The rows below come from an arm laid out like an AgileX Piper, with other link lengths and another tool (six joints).
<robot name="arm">
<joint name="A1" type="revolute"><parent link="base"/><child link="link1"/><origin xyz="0.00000 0.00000 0.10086"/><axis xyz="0 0 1"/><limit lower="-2.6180" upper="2.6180"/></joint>
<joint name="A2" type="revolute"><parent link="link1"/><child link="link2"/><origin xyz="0.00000 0.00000 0.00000" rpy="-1.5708 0.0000 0.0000"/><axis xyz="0 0 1"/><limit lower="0.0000" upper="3.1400"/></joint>
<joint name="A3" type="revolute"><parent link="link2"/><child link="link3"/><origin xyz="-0.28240 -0.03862 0.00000"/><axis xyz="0 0 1"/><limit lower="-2.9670" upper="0.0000"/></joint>
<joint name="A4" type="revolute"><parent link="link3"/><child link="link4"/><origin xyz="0.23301 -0.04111 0.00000" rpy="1.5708 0.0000 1.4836"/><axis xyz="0 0 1"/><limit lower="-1.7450" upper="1.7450"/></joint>
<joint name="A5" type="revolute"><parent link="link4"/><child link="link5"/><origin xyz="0.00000 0.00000 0.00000" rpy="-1.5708 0.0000 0.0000"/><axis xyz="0 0 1"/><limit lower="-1.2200" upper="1.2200"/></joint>
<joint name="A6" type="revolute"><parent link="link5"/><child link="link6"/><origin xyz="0.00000 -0.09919 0.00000" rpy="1.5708 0.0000 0.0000"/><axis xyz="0 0 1"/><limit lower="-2.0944" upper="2.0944"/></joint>
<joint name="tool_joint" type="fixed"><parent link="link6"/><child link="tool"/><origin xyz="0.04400 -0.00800 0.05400" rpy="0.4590 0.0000 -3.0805"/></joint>
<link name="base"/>
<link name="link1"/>
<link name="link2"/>
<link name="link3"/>
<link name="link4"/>
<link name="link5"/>
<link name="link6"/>
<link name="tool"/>
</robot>
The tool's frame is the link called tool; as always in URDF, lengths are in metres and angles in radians.
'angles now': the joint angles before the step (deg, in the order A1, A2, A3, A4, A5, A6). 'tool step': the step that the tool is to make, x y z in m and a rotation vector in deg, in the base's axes. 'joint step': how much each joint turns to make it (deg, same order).
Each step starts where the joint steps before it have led.
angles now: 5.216 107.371 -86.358 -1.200 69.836 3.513
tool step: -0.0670 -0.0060 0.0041 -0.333 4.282 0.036
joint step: -0.003 -11.044 15.334 0.063 0.004 -0.059
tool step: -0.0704 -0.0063 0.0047 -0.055 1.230 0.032
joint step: -0.001 -13.414 14.641 0.060 0.002 -0.054
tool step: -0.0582 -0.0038 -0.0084 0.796 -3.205 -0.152
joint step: 0.016 -13.664 13.311 0.522 -2.911 0.016
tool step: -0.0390 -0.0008 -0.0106 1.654 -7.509 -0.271
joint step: -0.008 -13.677 9.596 1.026 -3.547 -0.071
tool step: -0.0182 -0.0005 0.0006 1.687 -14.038 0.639
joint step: 0.032 -15.280 4.773 0.658 -3.617 -0.824
